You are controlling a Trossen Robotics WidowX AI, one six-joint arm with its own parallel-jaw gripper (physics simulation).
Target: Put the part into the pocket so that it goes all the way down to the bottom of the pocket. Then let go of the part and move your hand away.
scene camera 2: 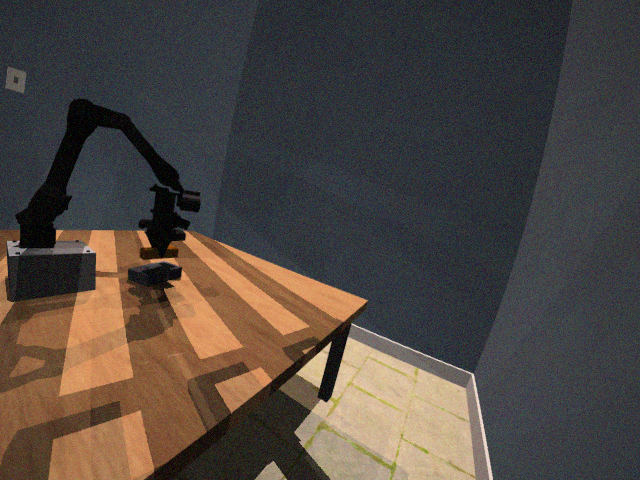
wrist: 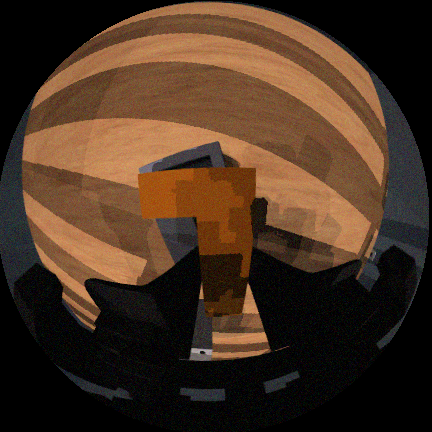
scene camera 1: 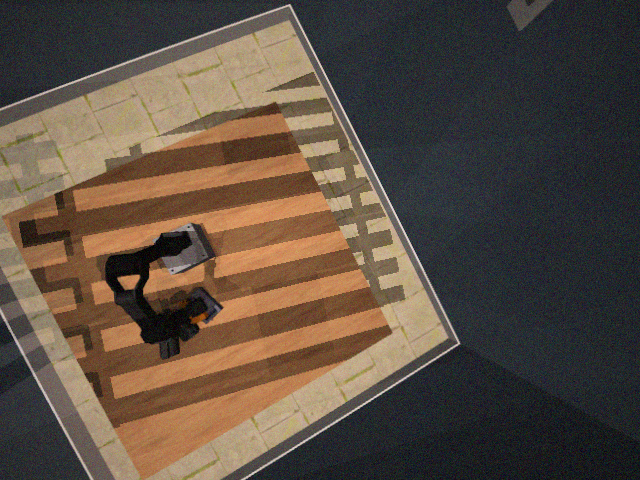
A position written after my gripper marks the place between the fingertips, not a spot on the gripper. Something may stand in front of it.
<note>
My gripper (scene camera 2: 158, 255) carries an orange part (wrist: 222, 198), which touches nothing else. Also in view: a pocket block (wrist: 209, 154).
My gripper shows as well in the wrist view (wrist: 221, 249) and in scene camera 1 (scene camera 1: 191, 310).
</note>
